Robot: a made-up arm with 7 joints. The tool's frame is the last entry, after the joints. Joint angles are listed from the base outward.
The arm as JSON. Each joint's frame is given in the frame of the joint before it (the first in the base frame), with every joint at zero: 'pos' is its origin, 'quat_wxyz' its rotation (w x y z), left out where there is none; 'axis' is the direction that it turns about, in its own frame. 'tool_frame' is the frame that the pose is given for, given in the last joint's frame.
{
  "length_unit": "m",
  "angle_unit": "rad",
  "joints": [
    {
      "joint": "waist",
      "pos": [
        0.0,
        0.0,
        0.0
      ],
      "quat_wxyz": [
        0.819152,
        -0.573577,
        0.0,
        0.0
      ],
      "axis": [
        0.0,
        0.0,
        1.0
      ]
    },
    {
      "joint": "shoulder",
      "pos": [
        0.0,
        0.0,
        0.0
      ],
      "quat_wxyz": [
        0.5,
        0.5,
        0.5,
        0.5
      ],
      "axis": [
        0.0,
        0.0,
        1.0
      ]
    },
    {
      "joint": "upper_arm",
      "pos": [
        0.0,
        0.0,
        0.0
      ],
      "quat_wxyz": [
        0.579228,
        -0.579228,
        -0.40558,
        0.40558
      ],
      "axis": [
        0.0,
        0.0,
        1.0
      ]
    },
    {
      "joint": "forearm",
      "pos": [
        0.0,
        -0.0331,
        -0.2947
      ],
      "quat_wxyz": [
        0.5,
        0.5,
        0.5,
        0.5
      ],
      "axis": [
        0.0,
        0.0,
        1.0
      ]
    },
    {
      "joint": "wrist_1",
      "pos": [
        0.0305,
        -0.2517,
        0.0
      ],
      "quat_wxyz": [
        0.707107,
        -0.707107,
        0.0,
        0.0
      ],
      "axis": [
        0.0,
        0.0,
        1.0
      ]
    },
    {
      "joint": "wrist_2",
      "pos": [
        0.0,
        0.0,
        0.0
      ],
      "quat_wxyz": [
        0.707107,
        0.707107,
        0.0,
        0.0
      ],
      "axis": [
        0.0,
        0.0,
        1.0
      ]
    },
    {
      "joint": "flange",
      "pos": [
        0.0,
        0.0,
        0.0
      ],
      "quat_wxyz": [
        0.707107,
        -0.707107,
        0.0,
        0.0
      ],
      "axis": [
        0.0,
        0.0,
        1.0
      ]
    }
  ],
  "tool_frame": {
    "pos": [
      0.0,
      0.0,
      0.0
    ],
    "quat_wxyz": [
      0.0,
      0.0,
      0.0,
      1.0
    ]
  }
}
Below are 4 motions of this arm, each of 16 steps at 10 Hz.
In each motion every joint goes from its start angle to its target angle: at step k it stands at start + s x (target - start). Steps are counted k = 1, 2, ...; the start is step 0. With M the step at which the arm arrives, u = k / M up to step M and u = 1 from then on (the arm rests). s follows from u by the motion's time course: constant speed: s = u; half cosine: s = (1 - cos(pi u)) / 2; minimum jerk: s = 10 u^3 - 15 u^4 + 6 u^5.
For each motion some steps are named. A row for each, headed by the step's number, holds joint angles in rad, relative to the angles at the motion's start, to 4 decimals.
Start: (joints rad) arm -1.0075 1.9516 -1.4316 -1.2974 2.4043 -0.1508 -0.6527
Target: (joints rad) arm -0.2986 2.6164 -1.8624 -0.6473 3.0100 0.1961 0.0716
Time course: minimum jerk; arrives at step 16
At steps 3, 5, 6, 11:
3: 0.0346 0.0324 -0.0210 0.0317 0.0295 0.0169 0.0353
5: 0.1276 0.1197 -0.0775 0.1170 0.1090 0.0624 0.1304
6: 0.1951 0.1830 -0.1186 0.1789 0.1667 0.0955 0.1993
11: 0.5813 0.5451 -0.3533 0.5331 0.4967 0.2845 0.5939

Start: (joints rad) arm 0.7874 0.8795 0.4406 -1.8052 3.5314 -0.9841 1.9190
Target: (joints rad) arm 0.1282 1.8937 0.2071 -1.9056 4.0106 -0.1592 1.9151
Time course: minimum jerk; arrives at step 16
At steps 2, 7, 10, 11, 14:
2: -0.0106 0.0163 -0.0037 -0.0016 0.0077 0.0132 -0.0001
7: -0.2532 0.3895 -0.0897 -0.0386 0.1840 0.3168 -0.0015
10: -0.4778 0.7351 -0.1692 -0.0728 0.3473 0.5979 -0.0028
11: -0.5405 0.8316 -0.1915 -0.0823 0.3929 0.6764 -0.0032
14: -0.6486 0.9979 -0.2298 -0.0988 0.4715 0.8117 -0.0038

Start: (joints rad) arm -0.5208 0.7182 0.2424 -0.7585 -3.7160 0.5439 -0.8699
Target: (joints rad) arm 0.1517 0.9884 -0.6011 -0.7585 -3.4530 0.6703 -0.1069
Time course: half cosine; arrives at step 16
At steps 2, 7, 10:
2: 0.0256 0.0103 -0.0321 0.0000 0.0100 0.0048 0.0290
7: 0.2707 0.1087 -0.3395 0.0000 0.1058 0.0509 0.3071
10: 0.4649 0.1868 -0.5831 0.0000 0.1818 0.0874 0.5275

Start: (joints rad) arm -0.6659 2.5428 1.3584 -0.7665 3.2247 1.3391 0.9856
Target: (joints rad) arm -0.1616 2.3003 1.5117 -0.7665 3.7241 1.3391 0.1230
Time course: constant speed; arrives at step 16
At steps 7, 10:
7: 0.2206 -0.1061 0.0671 0.0000 0.2185 0.0000 -0.3774
10: 0.3152 -0.1516 0.0958 0.0000 0.3121 0.0000 -0.5391

